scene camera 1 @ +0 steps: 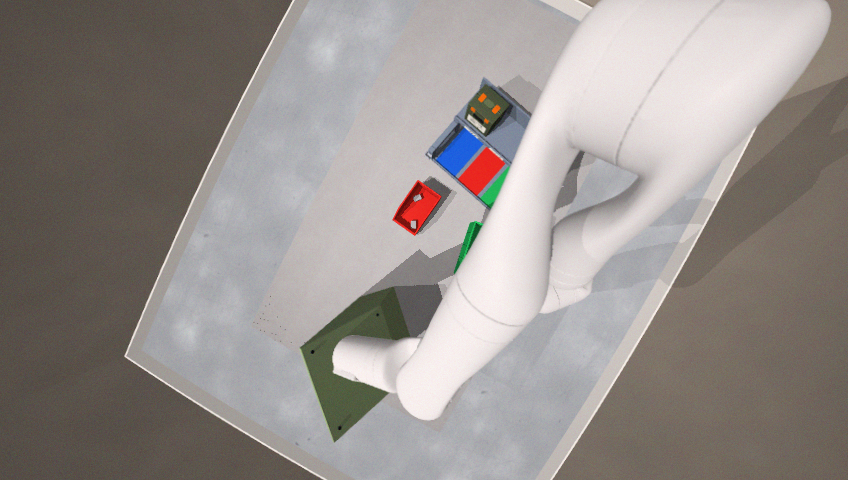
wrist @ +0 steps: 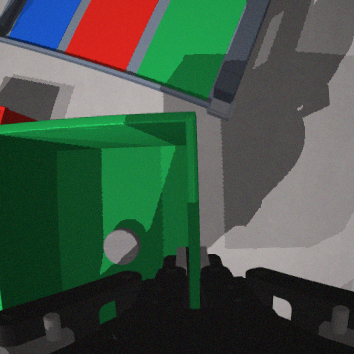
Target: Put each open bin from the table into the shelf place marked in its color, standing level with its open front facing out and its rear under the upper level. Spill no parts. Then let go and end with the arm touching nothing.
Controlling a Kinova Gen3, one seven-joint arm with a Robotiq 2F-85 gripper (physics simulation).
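Places are measured from the arm's base along level axes (x down, y right, z back), in metres.
Pixels of known places: gripper, fingertip midpoint: (wrist: 191, 262); arm's base, origin of the base link: (scene camera 1: 350, 354).
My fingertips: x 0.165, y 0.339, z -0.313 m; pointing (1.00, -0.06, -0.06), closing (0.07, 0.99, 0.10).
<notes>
For each thing: its middle in the pictures, then the offset to it from my fingertips.
- green bin, body centre: (wrist: 108, 278) (scene camera 1: 479, 253) dx -0.008, dy -0.049, dz +0.004 m
- round grey part, body centre: (wrist: 121, 245) dx +0.022, dy -0.047, dz -0.010 m
- red bin, body centre: (scene camera 1: 416, 209) dx +0.141, dy -0.279, dz -0.102 m
- dark green box with orange marks, body centre: (scene camera 1: 485, 111) dx +0.028, dy -0.116, dz -0.442 m
My gripper (wrist: 191, 262) is shut on the right side wall of the green bin (scene camera 1: 468, 248) (wrist: 130, 185); the arm hides the gripper in the scene view. The green bin hangs in front of the shelf, outside it, with a round grey part (wrist: 117, 246) inside. The red bin (scene camera 1: 423, 208) (wrist: 9, 117) stands on the table left of it, with two small grey parts in it. The shelf (scene camera 1: 508, 137) (wrist: 246, 45) shows a blue place (scene camera 1: 459, 151) (wrist: 45, 22), a red place (scene camera 1: 482, 171) (wrist: 112, 35) and a green place (scene camera 1: 497, 189) (wrist: 192, 37). No bin shows on these places.
A dark green box with orange marks (scene camera 1: 487, 108) stands on the shelf's upper level. A large olive panel (scene camera 1: 357, 398) lies near the arm's base. The white arm (scene camera 1: 511, 237) crosses the scene view and covers the shelf's right part.
</notes>
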